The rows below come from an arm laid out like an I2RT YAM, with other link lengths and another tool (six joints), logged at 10 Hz.
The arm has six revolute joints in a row. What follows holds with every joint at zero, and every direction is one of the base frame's. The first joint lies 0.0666 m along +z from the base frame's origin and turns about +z. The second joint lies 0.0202 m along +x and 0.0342 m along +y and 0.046 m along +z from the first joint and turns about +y. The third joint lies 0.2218 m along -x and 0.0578 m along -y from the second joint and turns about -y. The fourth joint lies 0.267 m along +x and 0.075 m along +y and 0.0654 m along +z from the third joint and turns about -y. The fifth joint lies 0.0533 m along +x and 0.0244 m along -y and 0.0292 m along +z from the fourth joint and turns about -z. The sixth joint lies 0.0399 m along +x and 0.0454 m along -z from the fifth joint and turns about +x. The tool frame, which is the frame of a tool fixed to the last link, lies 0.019 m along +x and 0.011 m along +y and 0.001 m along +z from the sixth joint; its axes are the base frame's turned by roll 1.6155, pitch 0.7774 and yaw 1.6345 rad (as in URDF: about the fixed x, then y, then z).
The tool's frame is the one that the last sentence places.
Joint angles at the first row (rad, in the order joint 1, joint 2, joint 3, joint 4, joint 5, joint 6):
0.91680, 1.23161, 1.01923, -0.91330, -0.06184, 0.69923
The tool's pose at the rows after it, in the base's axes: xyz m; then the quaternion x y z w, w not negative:
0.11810 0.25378 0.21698 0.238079 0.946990 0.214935 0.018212
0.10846 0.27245 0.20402 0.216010 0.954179 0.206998 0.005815
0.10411 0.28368 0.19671 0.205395 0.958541 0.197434 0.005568
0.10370 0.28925 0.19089 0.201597 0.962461 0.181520 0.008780
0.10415 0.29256 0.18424 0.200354 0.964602 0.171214 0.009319
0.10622 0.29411 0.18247 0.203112 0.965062 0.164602 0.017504
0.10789 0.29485 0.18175 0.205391 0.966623 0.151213 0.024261
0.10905 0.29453 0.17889 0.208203 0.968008 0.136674 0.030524
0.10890 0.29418 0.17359 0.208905 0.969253 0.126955 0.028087
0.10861 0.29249 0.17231 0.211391 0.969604 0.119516 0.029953
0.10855 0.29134 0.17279 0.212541 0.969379 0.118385 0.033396
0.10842 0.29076 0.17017 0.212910 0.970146 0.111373 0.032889
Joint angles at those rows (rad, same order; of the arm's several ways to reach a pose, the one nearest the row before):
0.99968, 1.31349, 1.05493, -0.88587, -0.05510, 0.72172
1.06239, 1.38820, 1.07171, -0.84754, -0.05810, 0.73667
1.09609, 1.44130, 1.09411, -0.83429, -0.04509, 0.74376
1.10885, 1.48218, 1.11421, -0.84288, -0.02821, 0.74283
1.11366, 1.51100, 1.11935, -0.83910, -0.02114, 0.74231
1.11366, 1.52665, 1.12933, -0.84252, -0.00143, 0.74397
1.11369, 1.54417, 1.14653, -0.86524, 0.01856, 0.74419
1.11368, 1.55923, 1.15355, -0.88273, 0.03829, 0.74599
1.11365, 1.57144, 1.14780, -0.88504, 0.03837, 0.74674
1.11367, 1.57158, 1.14437, -0.89528, 0.04613, 0.75048
1.11367, 1.56659, 1.14132, -0.89783, 0.05359, 0.75191
1.11368, 1.57300, 1.13904, -0.90311, 0.05600, 0.75209

